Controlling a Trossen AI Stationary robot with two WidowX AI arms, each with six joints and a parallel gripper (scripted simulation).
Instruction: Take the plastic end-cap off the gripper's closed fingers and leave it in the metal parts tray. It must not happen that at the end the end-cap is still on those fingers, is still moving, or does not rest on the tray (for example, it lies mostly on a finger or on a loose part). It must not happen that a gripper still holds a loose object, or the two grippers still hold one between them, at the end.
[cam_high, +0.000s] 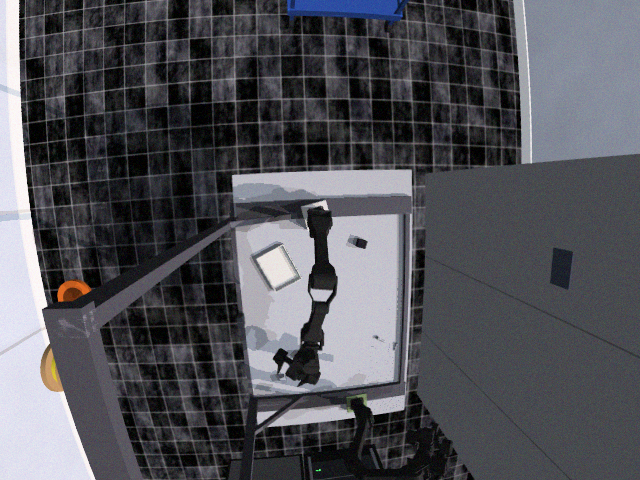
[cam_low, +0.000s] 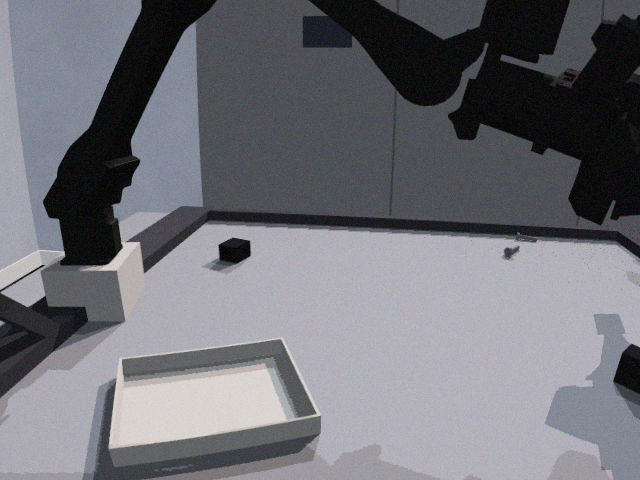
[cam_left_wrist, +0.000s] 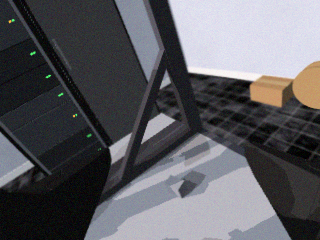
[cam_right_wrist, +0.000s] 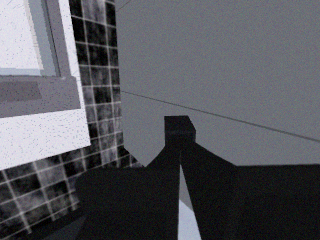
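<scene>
The black plastic end-cap lies 2 cm ahead of my right hand and 3 cm below it. Round my right hand: metal part 8 cm behind, 32 cm to the left, 34 cm below; metal parts tray 45 cm behind, 77 cm to the left, 34 cm below.
</scene>
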